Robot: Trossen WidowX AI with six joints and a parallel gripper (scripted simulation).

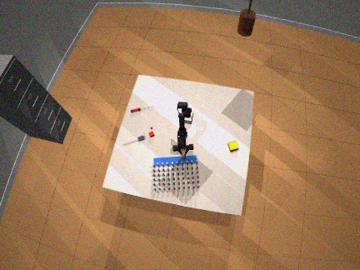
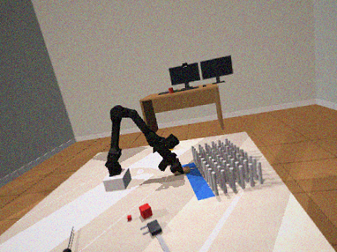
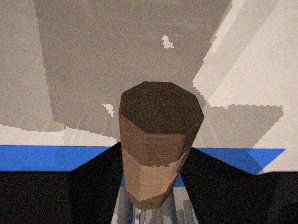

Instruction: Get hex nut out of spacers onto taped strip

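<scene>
Now: the blue taped strip 60 mm ahead of my gripper tip, 80 mm to the right of it and 10 mm below it. From my gripper tip the other things lie so: tiny red cube (260 mm behind, 330 mm to the right); then yellow block (90 mm behind, 460 mm to the left, 10 mm above); then hex nut (210 mm ahead, 20 mm to the left, 10 mm below).
</scene>
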